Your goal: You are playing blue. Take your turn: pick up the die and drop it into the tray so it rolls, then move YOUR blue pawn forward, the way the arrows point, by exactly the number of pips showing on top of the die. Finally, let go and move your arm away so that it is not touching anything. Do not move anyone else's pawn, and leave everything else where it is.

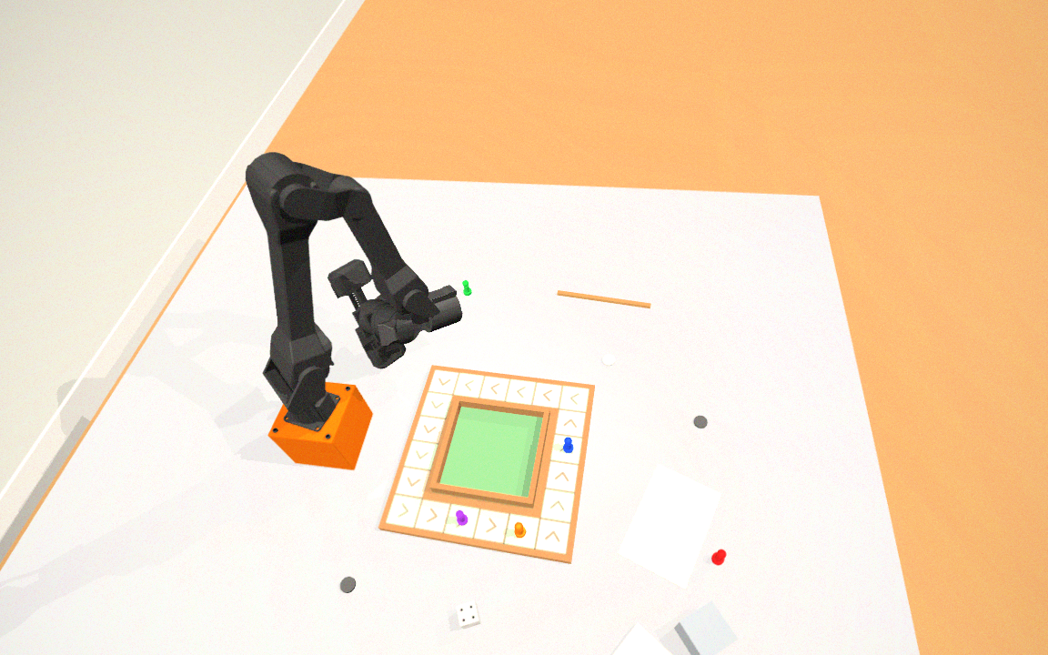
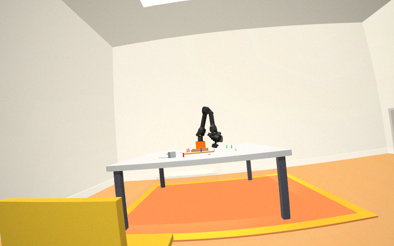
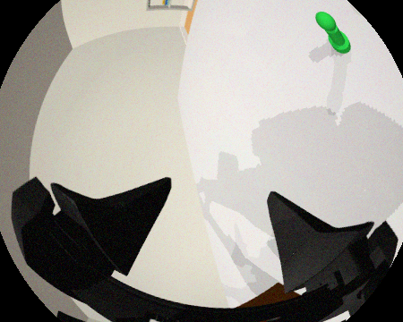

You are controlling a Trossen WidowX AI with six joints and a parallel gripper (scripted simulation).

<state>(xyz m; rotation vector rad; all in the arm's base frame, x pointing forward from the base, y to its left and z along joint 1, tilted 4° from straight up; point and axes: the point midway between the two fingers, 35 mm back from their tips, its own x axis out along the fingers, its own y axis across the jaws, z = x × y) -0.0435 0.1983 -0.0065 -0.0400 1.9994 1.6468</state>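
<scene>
Now: the orange pawn 420 mm ahead of my gripper tip, 260 mm to the right of it and 40 mm below it. Also, from my gripper tip: green tray (340 mm ahead, 160 mm to the right, 60 mm below); then purple pawn (330 mm ahead, 270 mm to the right, 40 mm below); then blue pawn (450 mm ahead, 110 mm to the right, 40 mm below).
</scene>
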